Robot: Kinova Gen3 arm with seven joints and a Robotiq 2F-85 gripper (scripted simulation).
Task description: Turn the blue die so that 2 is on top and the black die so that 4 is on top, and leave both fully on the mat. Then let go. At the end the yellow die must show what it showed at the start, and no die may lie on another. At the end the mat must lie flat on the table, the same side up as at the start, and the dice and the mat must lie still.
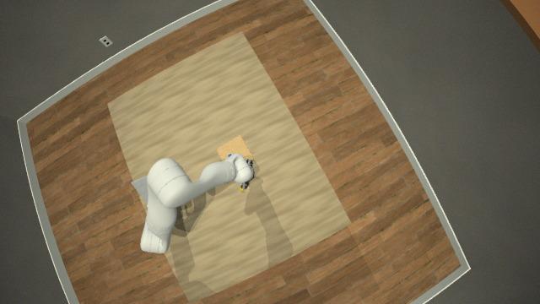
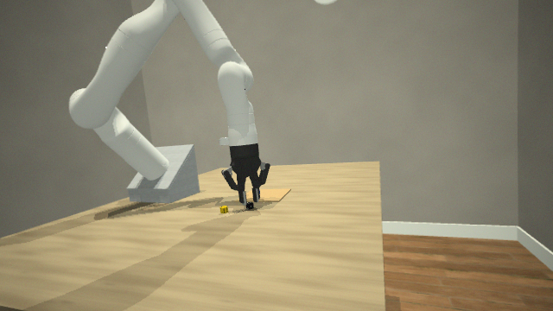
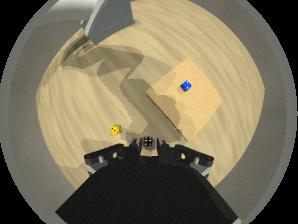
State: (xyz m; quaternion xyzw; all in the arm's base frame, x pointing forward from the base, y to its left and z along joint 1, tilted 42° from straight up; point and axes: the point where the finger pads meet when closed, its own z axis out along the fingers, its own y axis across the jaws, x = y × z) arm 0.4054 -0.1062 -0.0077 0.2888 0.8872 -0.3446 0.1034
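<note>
Right now my hand is 2 cm above the black die. The rest, counted from my hand: tan mat: 2 cm behind, 13 cm to the left, 3 cm below; yellow die: 6 cm behind, 4 cm to the right, 2 cm below; blue die: 5 cm behind, 12 cm to the left, 2 cm below.
</note>
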